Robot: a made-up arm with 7 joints.
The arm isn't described. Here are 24 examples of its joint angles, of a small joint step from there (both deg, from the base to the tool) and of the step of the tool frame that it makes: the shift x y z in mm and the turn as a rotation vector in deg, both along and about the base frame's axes.
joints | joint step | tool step
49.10 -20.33 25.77 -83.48 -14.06 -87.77 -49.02 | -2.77 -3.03 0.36 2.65 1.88 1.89 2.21 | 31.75 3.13 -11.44 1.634 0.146 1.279
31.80 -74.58 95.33 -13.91 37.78 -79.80 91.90 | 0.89 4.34 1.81 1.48 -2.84 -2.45 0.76 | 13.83 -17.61 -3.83 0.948 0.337 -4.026
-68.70 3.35 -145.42 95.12 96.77 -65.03 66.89 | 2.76 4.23 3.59 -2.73 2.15 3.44 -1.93 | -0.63 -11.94 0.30 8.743 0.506 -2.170
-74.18 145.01 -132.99 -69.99 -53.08 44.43 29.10 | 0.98 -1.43 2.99 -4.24 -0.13 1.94 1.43 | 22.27 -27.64 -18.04 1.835 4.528 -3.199
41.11 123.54 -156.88 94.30 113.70 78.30 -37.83 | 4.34 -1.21 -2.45 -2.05 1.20 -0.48 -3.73 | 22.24 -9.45 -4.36 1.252 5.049 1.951
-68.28 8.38 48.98 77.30 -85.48 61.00 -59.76 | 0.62 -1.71 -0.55 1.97 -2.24 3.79 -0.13 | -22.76 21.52 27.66 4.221 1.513 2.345
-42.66 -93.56 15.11 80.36 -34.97 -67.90 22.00 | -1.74 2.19 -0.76 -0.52 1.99 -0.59 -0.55 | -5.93 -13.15 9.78 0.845 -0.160 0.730
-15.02 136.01 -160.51 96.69 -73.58 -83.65 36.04 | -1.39 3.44 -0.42 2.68 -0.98 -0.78 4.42 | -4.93 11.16 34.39 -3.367 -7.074 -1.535
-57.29 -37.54 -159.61 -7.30 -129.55 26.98 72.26 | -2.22 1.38 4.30 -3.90 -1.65 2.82 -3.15 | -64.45 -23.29 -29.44 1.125 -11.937 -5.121
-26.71 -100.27 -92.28 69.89 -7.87 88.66 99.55 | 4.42 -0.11 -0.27 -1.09 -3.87 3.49 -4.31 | 43.64 -2.18 -14.04 -1.148 -1.953 6.815
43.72 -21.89 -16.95 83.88 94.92 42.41 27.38 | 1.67 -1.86 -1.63 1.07 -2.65 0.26 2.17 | -23.98 -10.79 13.15 1.102 3.086 3.178
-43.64 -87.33 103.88 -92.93 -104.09 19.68 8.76 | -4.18 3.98 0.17 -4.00 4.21 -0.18 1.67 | -71.04 -101.76 33.08 10.106 -6.444 -2.734
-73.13 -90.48 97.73 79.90 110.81 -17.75 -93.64 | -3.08 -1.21 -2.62 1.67 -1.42 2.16 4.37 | -6.95 12.20 -4.74 0.485 -2.566 -0.337
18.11 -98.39 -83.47 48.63 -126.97 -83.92 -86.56 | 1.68 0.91 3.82 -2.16 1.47 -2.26 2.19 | 7.91 -24.51 -10.69 2.800 3.269 -2.025
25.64 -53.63 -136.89 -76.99 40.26 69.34 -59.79 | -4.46 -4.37 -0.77 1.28 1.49 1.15 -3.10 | 36.29 -10.11 -3.36 -0.202 -2.487 6.280
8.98 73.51 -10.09 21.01 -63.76 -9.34 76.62 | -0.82 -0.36 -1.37 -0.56 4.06 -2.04 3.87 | 37.88 -6.71 -6.21 0.776 1.671 7.899
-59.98 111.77 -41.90 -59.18 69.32 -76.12 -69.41 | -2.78 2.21 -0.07 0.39 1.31 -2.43 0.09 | 13.92 17.37 1.33 -0.746 -1.778 -2.125
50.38 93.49 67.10 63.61 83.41 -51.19 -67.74 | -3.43 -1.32 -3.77 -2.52 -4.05 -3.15 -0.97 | -24.74 7.30 -0.30 1.577 -6.194 1.704
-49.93 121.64 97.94 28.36 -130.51 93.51 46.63 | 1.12 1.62 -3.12 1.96 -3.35 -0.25 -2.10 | 35.47 3.60 14.92 -1.107 -6.668 -1.537
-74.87 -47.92 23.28 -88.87 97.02 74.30 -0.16 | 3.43 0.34 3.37 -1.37 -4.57 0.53 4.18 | 2.59 -7.00 14.88 2.877 1.161 1.953
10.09 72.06 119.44 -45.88 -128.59 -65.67 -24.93 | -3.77 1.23 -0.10 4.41 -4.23 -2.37 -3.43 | 42.32 19.90 -55.18 1.602 -7.353 1.138
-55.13 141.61 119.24 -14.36 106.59 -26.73 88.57 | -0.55 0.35 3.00 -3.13 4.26 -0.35 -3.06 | -19.95 31.71 -11.46 6.103 2.473 -2.726
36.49 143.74 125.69 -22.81 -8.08 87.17 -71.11 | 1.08 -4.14 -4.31 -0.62 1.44 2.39 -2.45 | -59.69 -72.20 19.04 4.435 -3.796 5.937
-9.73 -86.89 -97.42 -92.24 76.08 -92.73 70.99 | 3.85 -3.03 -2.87 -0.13 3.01 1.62 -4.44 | 50.55 10.93 6.21 -1.745 -1.072 6.784
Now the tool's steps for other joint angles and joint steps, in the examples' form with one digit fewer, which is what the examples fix.
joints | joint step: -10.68 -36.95 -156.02 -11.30 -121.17 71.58 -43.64 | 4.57 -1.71 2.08 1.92 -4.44 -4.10 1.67
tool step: 52.8 17.9 -29.2 1.37 3.96 5.33
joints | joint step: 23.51 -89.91 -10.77 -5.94 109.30 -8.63 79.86 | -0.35 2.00 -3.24 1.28 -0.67 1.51 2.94
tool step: -5.8 -3.4 20.0 -2.46 0.85 -1.51
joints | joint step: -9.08 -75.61 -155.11 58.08 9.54 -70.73 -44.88 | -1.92 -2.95 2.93 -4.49 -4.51 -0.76 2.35
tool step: 47.8 52.5 -6.8 8.25 -6.84 2.48
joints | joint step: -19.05 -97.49 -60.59 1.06 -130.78 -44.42 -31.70 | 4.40 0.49 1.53 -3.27 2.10 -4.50 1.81
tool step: 32.2 -4.6 -55.4 2.90 5.45 4.76
